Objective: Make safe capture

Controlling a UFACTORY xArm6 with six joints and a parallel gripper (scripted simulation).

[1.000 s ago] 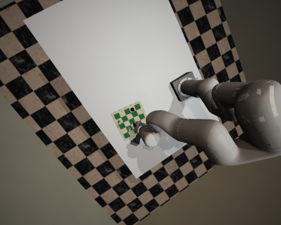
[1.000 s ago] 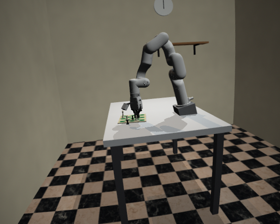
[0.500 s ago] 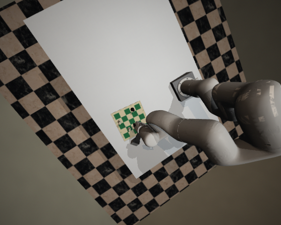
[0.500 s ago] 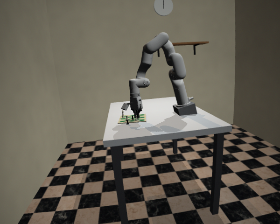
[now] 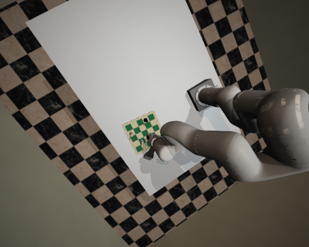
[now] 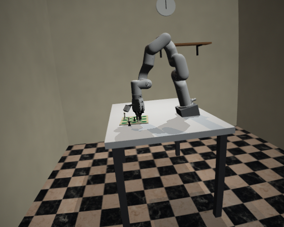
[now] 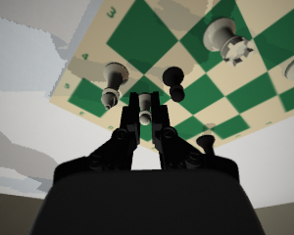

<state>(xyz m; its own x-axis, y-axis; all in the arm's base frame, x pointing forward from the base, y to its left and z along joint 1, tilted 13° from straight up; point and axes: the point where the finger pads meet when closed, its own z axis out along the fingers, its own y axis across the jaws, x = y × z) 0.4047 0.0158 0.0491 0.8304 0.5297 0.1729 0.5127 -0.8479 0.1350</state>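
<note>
My gripper is now 1 cm above the white pawn. The rest, counted from my hand: green-and-cream chessboard 5 cm to the right, 3 cm below, 3 cm ahead; tall black piece 11 cm to the right, 2 cm behind; black pawn 3 cm ahead, 1 cm to the right, 1 cm below.
</note>
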